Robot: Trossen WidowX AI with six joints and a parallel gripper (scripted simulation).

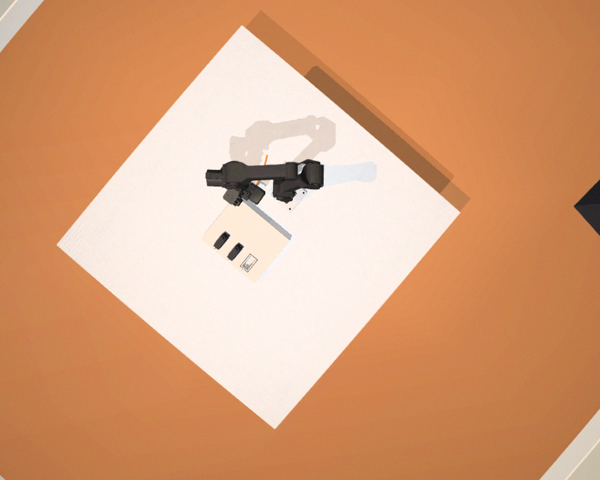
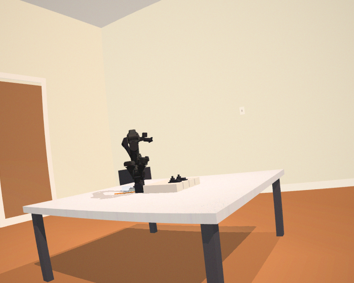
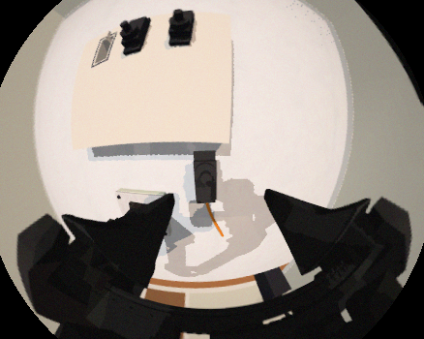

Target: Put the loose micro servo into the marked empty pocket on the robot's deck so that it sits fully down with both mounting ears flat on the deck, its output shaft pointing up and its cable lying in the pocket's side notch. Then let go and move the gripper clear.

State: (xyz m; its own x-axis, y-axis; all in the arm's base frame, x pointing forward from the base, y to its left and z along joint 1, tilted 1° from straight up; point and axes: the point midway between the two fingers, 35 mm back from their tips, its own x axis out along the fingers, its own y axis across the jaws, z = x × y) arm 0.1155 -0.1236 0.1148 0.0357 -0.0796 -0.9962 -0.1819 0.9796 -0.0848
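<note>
Now: the cream deck 11 cm ahead of my gripper tip, 14 cm to the left of it and 8 cm below it.
</note>
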